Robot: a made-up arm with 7 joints. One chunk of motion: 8 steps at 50 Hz.
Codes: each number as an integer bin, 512 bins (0 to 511) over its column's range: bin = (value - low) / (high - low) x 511, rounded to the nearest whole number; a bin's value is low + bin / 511 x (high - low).
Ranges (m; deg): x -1.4..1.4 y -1.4..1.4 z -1.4..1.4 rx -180..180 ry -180..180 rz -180..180
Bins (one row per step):
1: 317 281 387 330 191 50
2: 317 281 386 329 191 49
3: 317 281 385 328 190 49
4: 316 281 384 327 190 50
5: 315 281 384 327 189 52
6: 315 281 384 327 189 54
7: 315 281 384 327 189 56
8: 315 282 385 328 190 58
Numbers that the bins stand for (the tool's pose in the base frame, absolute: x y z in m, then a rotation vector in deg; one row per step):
1: 0.3370 0.1397 0.7205 52.49 -45.44 -144.77
2: 0.3370 0.1397 0.7151 51.78 -45.44 -145.48
3: 0.3370 0.1397 0.7096 51.08 -46.14 -145.48
4: 0.3315 0.1397 0.7041 50.37 -46.14 -144.77
5: 0.3260 0.1397 0.7041 50.37 -46.85 -143.37
6: 0.3260 0.1397 0.7041 50.37 -46.85 -141.96
7: 0.3260 0.1397 0.7041 50.37 -46.85 -140.55
8: 0.3260 0.1452 0.7096 51.08 -46.14 -139.14

